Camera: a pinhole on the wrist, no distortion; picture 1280 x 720 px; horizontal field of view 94.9 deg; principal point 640.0 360.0 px. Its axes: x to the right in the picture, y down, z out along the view. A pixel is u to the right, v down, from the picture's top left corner.
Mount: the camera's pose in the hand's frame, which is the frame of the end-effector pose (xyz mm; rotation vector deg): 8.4 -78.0 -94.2 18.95 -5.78 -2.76
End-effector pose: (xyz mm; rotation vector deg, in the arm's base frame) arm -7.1 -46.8 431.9 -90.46 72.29 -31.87
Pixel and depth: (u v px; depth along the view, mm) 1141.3 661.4 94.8
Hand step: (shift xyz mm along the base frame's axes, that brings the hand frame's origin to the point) 73.6 -68.3 35.4
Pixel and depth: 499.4 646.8 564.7
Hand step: 356.1 374.2 -172.9
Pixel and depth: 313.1 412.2 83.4
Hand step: 12.2 31.0 101.7
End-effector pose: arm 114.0 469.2 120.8 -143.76 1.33 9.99
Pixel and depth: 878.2 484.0 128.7
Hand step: 47.6 103.5 18.0
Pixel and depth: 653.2 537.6 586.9
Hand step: -91.6 383.1 -351.4
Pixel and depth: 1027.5 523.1 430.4
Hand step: 208.1 324.5 -262.4
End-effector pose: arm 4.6 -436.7 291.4 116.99 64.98 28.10
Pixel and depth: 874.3 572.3 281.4
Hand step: 139.9 16.0 -202.3
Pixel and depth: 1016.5 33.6 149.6
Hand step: -55.0 131.3 -179.4
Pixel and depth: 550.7 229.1 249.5
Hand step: -73.1 -27.8 -234.0
